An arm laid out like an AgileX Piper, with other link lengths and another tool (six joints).
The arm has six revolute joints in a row. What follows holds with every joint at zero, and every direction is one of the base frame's. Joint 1 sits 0.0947 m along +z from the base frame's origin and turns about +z. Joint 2 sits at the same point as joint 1 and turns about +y. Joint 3 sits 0.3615 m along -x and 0.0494 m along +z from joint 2 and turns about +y. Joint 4 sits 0.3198 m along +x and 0.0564 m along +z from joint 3 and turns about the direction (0.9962, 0, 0.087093). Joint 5 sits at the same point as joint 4 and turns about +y. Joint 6 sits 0.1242 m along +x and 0.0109 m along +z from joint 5 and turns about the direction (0.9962, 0, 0.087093). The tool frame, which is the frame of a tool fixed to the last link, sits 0.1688 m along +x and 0.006 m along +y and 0.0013 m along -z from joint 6; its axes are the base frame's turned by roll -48.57, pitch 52.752 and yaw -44.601 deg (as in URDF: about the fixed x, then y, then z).
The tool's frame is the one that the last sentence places.
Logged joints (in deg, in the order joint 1, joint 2, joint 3, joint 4, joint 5, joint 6), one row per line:
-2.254 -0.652 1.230 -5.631 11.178 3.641
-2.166 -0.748 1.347 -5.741 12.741 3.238
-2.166 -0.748 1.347 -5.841 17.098 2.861
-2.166 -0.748 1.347 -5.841 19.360 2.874
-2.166 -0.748 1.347 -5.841 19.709 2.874
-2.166 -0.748 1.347 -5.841 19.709 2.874
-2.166 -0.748 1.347 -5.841 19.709 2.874
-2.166 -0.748 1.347 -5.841 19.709 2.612
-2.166 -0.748 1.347 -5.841 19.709 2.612
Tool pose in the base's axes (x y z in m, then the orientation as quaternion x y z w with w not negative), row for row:
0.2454 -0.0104 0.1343 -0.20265 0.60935 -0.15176 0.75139
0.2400 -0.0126 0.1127 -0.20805 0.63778 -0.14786 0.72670
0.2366 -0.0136 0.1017 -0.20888 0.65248 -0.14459 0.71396
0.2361 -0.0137 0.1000 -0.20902 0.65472 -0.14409 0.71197
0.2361 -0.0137 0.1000 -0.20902 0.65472 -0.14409 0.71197
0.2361 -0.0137 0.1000 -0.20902 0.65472 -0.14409 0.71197
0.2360 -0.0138 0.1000 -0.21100 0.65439 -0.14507 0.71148
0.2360 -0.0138 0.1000 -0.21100 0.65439 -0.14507 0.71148
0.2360 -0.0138 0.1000 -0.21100 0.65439 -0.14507 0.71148
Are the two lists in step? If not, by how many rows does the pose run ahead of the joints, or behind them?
The pose runs 1 row ahead of the joints: the pose in row i belongs to the joints in row i + 1.
